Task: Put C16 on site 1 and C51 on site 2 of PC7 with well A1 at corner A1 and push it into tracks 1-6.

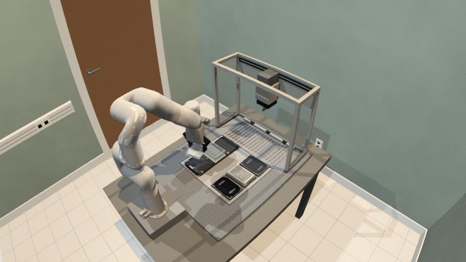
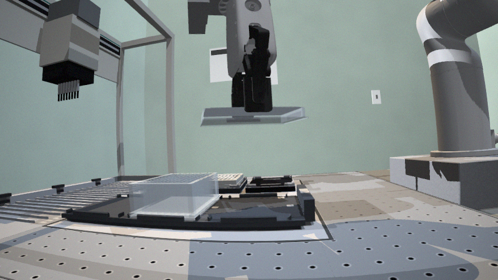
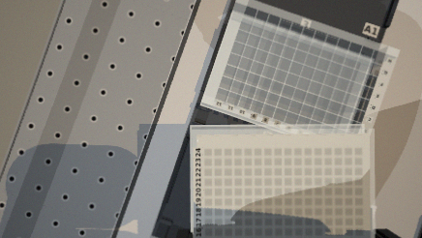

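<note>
Now: hand 10 mm above the 384-well plate C16. Round my hand: nest S3: 190 mm ahead, 240 mm to the right, 130 mm below; carrier PC7: 100 mm ahead, 10 mm to the right, 120 mm below; nest S1: 30 mm behind, 230 mm to the right, 130 mm below.
</note>
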